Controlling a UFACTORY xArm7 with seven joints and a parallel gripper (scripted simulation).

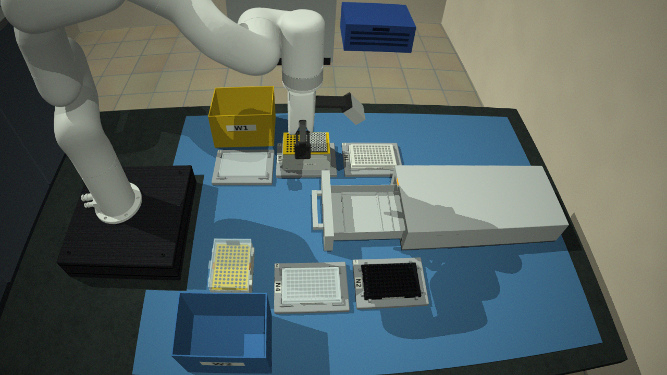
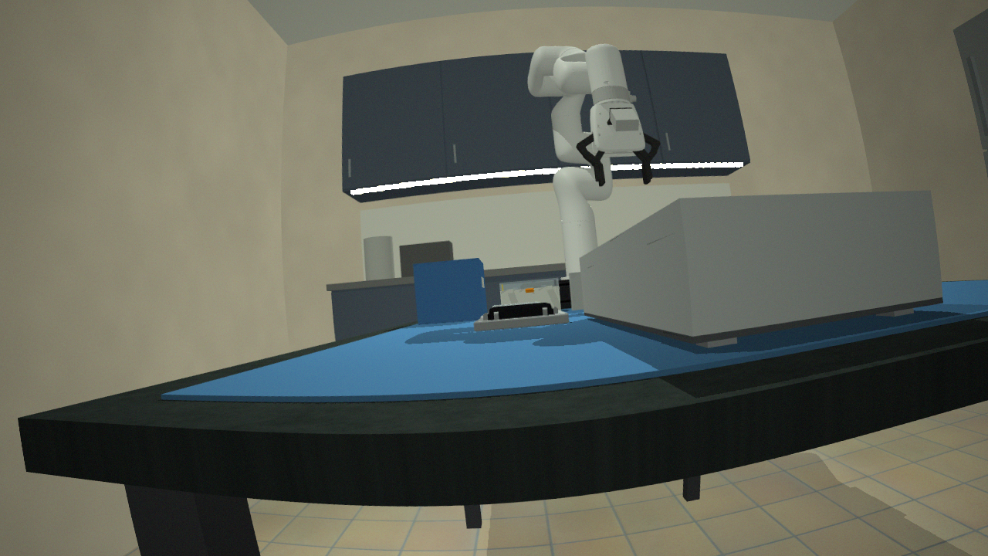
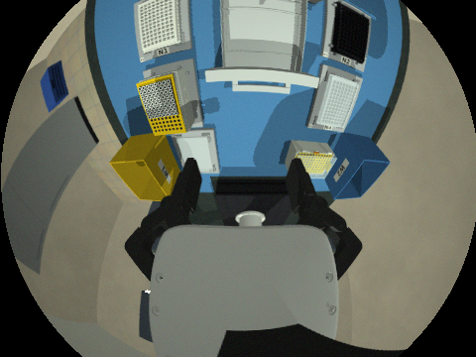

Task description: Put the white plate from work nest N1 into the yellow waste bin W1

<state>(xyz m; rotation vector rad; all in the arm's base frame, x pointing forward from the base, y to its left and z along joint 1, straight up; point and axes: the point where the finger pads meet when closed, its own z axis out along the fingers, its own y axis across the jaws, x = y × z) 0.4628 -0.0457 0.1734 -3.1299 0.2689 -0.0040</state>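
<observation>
My gripper is now 220 mm short of the white plate, 220 mm above it and 120 mm to the right of it. The rest, counted from my hand: yellow tip rack: 180 mm below, 150 mm to the left, 30 mm ahead; clear plate: 230 mm to the right, 220 mm below, 30 mm behind; drawer: 210 mm below, 180 mm ahead, 70 mm to the right.
</observation>
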